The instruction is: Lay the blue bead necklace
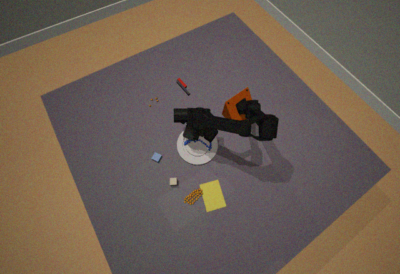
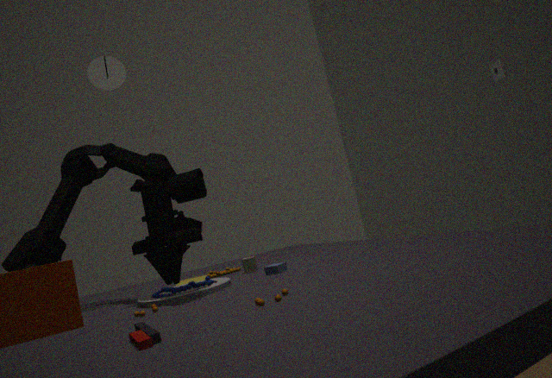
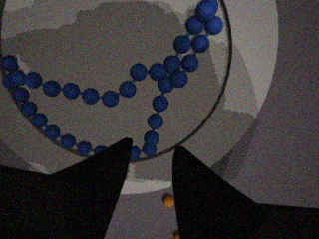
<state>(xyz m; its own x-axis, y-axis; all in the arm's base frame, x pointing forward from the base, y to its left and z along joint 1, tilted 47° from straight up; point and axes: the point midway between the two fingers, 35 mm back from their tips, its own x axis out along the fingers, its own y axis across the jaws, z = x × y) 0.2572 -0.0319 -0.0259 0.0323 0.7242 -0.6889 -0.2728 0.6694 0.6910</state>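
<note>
My gripper tip is 40 mm to the right of the round white bead board, 30 mm short of it and 20 mm above it. Round my gripper tip: cream cube (230 mm ahead, 120 mm to the left, 10 mm below); yellow sheet (270 mm to the left, 130 mm ahead, 30 mm below); light blue cube (220 mm ahead, 30 mm to the right, 20 mm below).
</note>
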